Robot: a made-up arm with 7 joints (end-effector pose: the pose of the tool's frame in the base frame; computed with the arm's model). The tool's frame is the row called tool. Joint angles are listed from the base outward.
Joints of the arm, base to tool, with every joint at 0 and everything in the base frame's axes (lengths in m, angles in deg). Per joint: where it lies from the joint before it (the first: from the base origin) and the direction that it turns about. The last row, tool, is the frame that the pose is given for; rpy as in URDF.
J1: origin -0.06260 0.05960 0.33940 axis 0 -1 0
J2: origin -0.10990 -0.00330 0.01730 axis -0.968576 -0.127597 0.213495
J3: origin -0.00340 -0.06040 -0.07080 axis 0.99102 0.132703 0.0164
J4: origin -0.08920 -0.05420 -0.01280 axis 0 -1 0
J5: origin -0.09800 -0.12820 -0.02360 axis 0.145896 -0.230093 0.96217
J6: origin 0.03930 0.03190 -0.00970 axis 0 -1 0
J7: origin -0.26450 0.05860 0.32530 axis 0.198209 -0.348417 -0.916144
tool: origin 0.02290 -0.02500 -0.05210 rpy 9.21 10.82 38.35
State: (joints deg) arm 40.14 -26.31 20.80 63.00 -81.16 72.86 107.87
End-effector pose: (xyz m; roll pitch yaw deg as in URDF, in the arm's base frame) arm -0.0622 0.2888 0.1561 54.82 44.48 161.90
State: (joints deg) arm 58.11 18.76 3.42 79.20 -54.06 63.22 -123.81
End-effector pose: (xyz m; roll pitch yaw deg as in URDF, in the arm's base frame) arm 0.1524 0.0103 0.0577 -92.29 -37.56 7.42
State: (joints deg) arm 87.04 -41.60 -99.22 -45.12 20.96 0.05 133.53
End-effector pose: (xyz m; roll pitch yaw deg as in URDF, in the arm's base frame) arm -0.3765 0.2960 0.0454 91.74 -15.57 -144.04
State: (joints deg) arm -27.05 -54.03 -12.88 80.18 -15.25 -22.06 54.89
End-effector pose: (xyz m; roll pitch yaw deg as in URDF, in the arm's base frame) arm -0.6300 0.1360 0.4759 48.52 -5.41 -66.40
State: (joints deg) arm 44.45 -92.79 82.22 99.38 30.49 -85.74 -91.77
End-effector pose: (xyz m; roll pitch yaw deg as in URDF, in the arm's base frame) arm -0.4292 0.1158 0.0032 -98.62 -34.70 -171.89
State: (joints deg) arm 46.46 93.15 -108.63 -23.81 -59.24 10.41 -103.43
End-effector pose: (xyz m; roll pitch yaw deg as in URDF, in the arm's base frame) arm -0.1232 -0.2021 0.1869 -40.07 -39.37 -126.13
